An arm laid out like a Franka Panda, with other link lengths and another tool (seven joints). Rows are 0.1 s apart.
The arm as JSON. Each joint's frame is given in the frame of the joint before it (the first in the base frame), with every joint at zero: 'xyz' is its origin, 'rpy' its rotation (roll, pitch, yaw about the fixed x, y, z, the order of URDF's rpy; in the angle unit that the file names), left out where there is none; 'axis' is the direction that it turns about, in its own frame. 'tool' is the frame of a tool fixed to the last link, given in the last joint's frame.
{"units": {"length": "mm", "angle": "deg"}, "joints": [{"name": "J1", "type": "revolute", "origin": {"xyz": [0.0, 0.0, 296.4]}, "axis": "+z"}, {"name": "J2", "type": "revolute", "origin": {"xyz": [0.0, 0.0, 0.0]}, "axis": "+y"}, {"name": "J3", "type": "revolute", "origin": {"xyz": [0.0, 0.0, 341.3]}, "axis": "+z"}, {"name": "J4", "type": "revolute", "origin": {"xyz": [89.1, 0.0, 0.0]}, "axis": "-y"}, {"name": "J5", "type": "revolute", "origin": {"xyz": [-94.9, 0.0, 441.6]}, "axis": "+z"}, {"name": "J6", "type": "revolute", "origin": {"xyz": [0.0, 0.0, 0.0]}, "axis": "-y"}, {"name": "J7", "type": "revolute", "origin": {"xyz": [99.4, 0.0, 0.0]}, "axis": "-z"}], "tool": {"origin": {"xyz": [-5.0, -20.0, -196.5], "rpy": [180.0, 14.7, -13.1]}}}
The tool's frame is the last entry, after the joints.
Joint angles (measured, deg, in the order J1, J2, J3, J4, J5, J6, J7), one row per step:
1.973, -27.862, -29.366, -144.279, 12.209, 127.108, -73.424
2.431, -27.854, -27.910, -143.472, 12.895, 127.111, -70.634
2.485, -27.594, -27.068, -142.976, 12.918, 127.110, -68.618
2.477, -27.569, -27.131, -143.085, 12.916, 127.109, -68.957
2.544, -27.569, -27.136, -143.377, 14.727, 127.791, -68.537
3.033, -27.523, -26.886, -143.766, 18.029, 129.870, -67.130
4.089, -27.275, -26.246, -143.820, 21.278, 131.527, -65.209
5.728, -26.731, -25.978, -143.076, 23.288, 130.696, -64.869
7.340, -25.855, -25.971, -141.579, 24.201, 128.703, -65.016
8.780, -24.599, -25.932, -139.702, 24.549, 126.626, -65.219
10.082, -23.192, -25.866, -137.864, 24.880, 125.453, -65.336
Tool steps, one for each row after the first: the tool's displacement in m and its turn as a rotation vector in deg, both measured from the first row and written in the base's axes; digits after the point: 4 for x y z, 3 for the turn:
0.0091, 0.0119, 0.0104, 0.400, -0.091, -1.299
0.0135, 0.0166, 0.0144, 0.427, 0.283, -2.451
0.0129, 0.0165, 0.0131, 0.392, 0.312, -2.182
0.0145, 0.0189, 0.0124, 1.887, -0.246, -3.551
0.0212, 0.0251, 0.0145, 4.295, -1.746, -6.460
0.0308, 0.0385, 0.0177, 6.755, -2.702, -8.827
0.0391, 0.0568, 0.0201, 8.579, -2.311, -7.972
0.0468, 0.0725, 0.0242, 9.619, -1.363, -5.979
0.0554, 0.0859, 0.0284, 9.989, -0.285, -3.826
0.0654, 0.0966, 0.0326, 9.982, 0.272, -2.260

